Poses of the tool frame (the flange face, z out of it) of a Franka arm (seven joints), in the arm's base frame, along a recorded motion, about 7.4 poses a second.
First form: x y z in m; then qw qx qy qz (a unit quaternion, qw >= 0).
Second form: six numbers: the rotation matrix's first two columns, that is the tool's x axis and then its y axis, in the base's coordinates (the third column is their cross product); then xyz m. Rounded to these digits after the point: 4 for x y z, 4 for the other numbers.
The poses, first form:
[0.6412 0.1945 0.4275 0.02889 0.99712 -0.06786 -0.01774]
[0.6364 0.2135 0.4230 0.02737 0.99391 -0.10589 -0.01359]
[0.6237 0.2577 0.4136 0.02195 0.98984 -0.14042 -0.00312]
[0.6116 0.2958 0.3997 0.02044 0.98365 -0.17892 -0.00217]
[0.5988 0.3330 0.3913 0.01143 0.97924 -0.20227 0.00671]
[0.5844 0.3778 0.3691 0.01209 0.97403 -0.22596 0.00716]
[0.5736 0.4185 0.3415 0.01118 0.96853 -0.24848 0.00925]
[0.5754 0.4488 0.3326 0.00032 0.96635 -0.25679 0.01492]
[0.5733 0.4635 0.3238 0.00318 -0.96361 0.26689 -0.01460]
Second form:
[0.9902 -0.1364 -0.0315 -0.1343 -0.9891 0.0600 0.6412 0.1945 0.4275]
[0.9772 -0.2112 -0.0212 -0.2097 -0.9761 0.0573 0.6364 0.2135 0.4230]
[0.9605 -0.2781 0.0000 -0.2779 -0.9596 0.0443 0.6237 0.2577 0.4136]
[0.9360 -0.3521 0.0030 -0.3519 -0.9351 0.0410 0.6116 0.2958 0.3997]
[0.9181 -0.3960 0.0178 -0.3963 -0.9179 0.0197 0.5988 0.3330 0.3913]
[0.8978 -0.4400 0.0194 -0.4404 -0.8976 0.0203 0.5844 0.3778 0.3691]
[0.8763 -0.4811 0.0235 -0.4815 -0.8763 0.0171 0.5736 0.4185 0.3415]
[0.8677 -0.4963 0.0290 -0.4963 -0.8681 -0.0070 0.5754 0.4488 0.3326]
[0.8571 -0.5144 0.0264 -0.5143 -0.8575 -0.0139 0.5733 0.4635 0.3238]

